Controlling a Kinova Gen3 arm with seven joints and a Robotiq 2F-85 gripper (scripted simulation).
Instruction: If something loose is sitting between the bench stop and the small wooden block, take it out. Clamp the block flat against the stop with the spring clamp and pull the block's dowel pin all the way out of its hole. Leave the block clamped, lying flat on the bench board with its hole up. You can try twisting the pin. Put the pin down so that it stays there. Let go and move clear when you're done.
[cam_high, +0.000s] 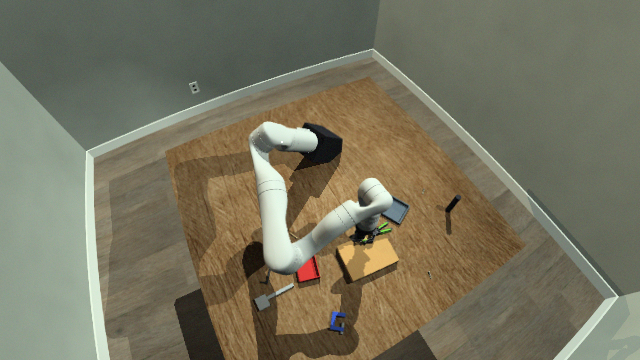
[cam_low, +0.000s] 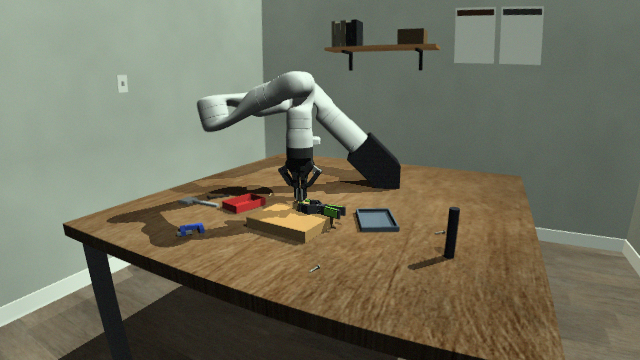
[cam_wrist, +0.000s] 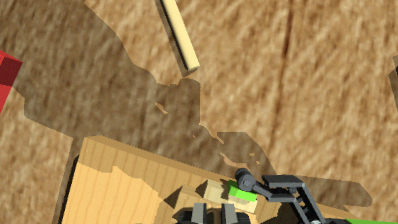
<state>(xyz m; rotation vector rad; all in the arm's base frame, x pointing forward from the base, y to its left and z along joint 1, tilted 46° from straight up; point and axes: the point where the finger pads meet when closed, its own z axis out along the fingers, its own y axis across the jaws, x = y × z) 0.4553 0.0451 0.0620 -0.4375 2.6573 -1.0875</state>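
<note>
My gripper is now 20 mm above the dowel pin. Also, from my hand: thin pale stick (120 mm behind, 70 mm below, 50 mm to the right); small wooden block (40 mm below); tan bench board (60 mm ahead, 50 mm below).
</note>
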